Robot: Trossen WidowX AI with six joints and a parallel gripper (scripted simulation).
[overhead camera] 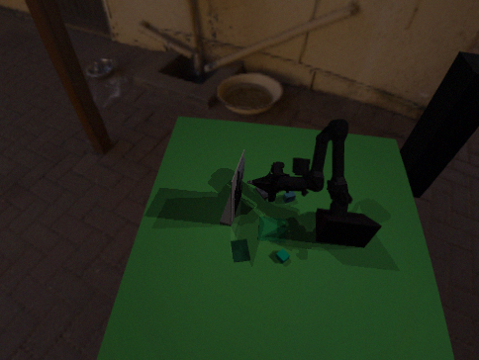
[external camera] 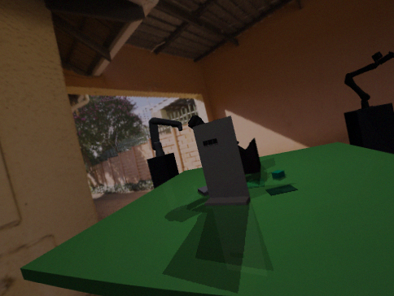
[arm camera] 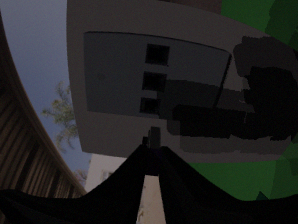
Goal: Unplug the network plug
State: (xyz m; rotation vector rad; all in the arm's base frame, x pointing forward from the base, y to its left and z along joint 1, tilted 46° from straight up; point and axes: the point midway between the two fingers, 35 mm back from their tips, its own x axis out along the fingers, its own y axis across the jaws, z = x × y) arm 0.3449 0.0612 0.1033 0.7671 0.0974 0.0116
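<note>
Now: gripper tip 24 cm above the green patch, 11 cm past it and 6 cm to the right of it. From my gripper tip the other things lie so: upright panel 9 cm below, 6 cm ahead, 3 cm to the right; plug right at my gripper tip; grey flat tile 23 cm below, 15 cm to the right, 8 cm behind.
</note>
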